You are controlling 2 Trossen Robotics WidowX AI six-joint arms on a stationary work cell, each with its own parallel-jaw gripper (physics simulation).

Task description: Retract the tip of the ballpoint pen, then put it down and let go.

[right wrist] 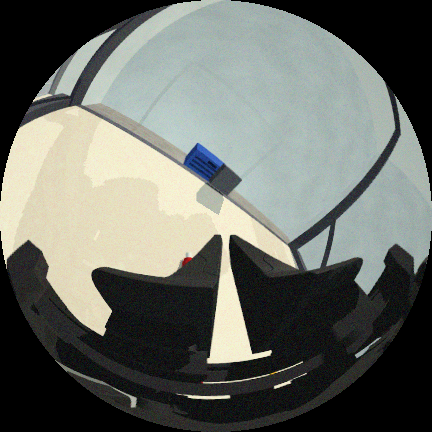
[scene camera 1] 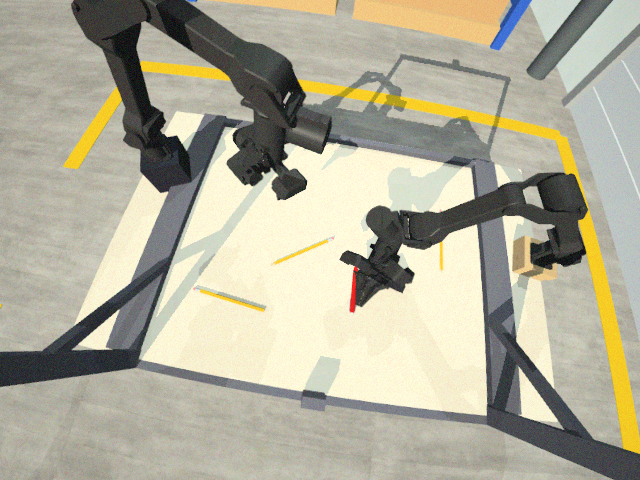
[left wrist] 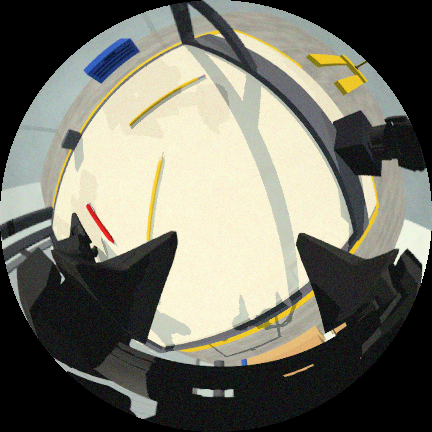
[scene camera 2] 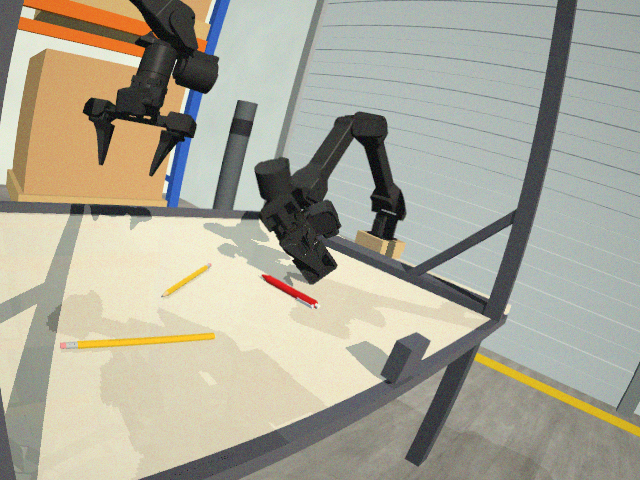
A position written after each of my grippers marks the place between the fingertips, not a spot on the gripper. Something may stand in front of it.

My left gripper (scene camera 2: 125,170) is open, with nothing in its grasp. Further things: my right gripper (scene camera 2: 320,271) and a tan block (scene camera 2: 391,248).
My left gripper also shows in scene camera 1 (scene camera 1: 267,185) and in the left wrist view (left wrist: 240,238). My right gripper shows as well in the right wrist view (right wrist: 224,240), in scene camera 1 (scene camera 1: 358,306) and in the left wrist view (left wrist: 73,213).
